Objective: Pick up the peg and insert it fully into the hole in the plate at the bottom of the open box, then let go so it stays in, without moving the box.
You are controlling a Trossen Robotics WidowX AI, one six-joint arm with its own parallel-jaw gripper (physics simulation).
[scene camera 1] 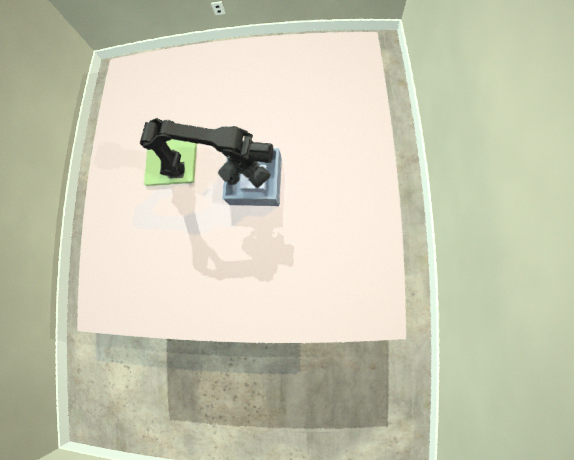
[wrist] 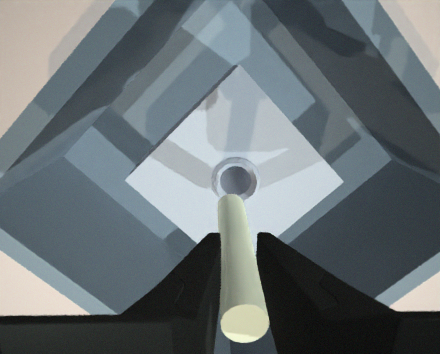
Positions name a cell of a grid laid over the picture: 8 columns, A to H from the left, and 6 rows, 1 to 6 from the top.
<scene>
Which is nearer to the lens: the blue-grey box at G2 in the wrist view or the pale yellow-green peg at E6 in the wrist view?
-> The pale yellow-green peg.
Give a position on a blue-grey box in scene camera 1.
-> D3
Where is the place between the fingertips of my gripper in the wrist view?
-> E5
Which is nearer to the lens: the pale yellow-green peg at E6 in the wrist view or the light grey plate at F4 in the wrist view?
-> The pale yellow-green peg.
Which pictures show the pale yellow-green peg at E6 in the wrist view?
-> The wrist view only.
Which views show my gripper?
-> Scene camera 1 and the wrist view: all of them.
</scene>
